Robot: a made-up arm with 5 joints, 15 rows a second.
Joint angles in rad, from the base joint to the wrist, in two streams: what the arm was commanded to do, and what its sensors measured. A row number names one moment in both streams.
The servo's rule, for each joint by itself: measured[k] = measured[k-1] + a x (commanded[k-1-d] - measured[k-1]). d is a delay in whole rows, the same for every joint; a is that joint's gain. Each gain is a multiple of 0.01, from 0.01 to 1. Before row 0 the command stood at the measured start. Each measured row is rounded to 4 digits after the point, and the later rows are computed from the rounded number. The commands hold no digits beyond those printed.
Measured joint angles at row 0: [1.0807 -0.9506 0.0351 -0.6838 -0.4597]
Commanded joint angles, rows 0 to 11: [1.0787 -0.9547 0.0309 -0.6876 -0.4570]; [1.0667 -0.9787 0.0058 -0.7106 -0.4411]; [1.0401 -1.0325 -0.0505 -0.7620 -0.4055]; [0.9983 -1.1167 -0.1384 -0.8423 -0.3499]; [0.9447 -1.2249 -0.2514 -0.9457 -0.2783]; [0.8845 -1.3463 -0.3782 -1.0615 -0.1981]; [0.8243 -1.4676 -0.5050 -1.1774 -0.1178]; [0.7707 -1.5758 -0.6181 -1.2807 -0.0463]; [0.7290 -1.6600 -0.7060 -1.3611 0.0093]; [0.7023 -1.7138 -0.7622 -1.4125 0.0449]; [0.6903 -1.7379 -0.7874 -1.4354 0.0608]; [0.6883 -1.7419 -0.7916 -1.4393 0.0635]
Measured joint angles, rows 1 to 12: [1.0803 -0.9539 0.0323 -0.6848 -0.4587]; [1.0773 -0.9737 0.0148 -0.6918 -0.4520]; [1.0691 -1.0207 -0.0283 -0.7108 -0.4343]; [1.0535 -1.0975 -0.1010 -0.7463 -0.4022]; [1.0296 -1.1994 -0.2003 -0.8001 -0.3551]; [0.9977 -1.3169 -0.3177 -0.8707 -0.2954]; [0.9596 -1.4375 -0.4413 -0.9535 -0.2279]; [0.9180 -1.5481 -0.5580 -1.0418 -0.1589]; [0.8764 -1.6376 -0.6557 -1.1280 -0.0950]; [0.8381 -1.6986 -0.7260 -1.2048 -0.0418]; [0.8056 -1.7300 -0.7665 -1.2671 -0.0028]; [0.7798 -1.7395 -0.7831 -1.3136 0.0224]
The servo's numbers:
d 0
a 0.22 0.80 0.66 0.27 0.38

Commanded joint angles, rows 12 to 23: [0.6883 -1.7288 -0.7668 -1.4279 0.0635]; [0.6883 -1.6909 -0.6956 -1.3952 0.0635]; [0.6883 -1.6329 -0.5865 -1.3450 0.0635]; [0.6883 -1.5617 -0.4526 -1.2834 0.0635]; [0.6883 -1.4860 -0.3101 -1.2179 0.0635]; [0.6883 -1.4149 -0.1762 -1.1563 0.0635]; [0.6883 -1.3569 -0.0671 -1.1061 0.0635]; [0.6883 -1.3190 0.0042 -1.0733 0.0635]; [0.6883 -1.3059 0.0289 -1.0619 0.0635]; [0.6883 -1.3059 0.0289 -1.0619 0.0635]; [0.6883 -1.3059 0.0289 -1.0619 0.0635]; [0.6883 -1.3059 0.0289 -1.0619 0.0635]
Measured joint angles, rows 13 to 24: [0.7597 -1.7309 -0.7723 -1.3445 0.0380]; [0.7440 -1.6989 -0.7217 -1.3582 0.0477]; [0.7317 -1.6461 -0.6325 -1.3546 0.0537]; [0.7222 -1.5786 -0.5138 -1.3354 0.0574]; [0.7147 -1.5045 -0.3794 -1.3037 0.0597]; [0.7089 -1.4328 -0.2453 -1.2639 0.0611]; [0.7044 -1.3721 -0.1277 -1.2213 0.0620]; [0.7009 -1.3296 -0.0406 -1.1813 0.0626]; [0.6981 -1.3106 0.0053 -1.1491 0.0629]; [0.6959 -1.3068 0.0209 -1.1256 0.0631]; [0.6942 -1.3061 0.0262 -1.1084 0.0633]; [0.6929 -1.3059 0.0280 -1.0958 0.0634]
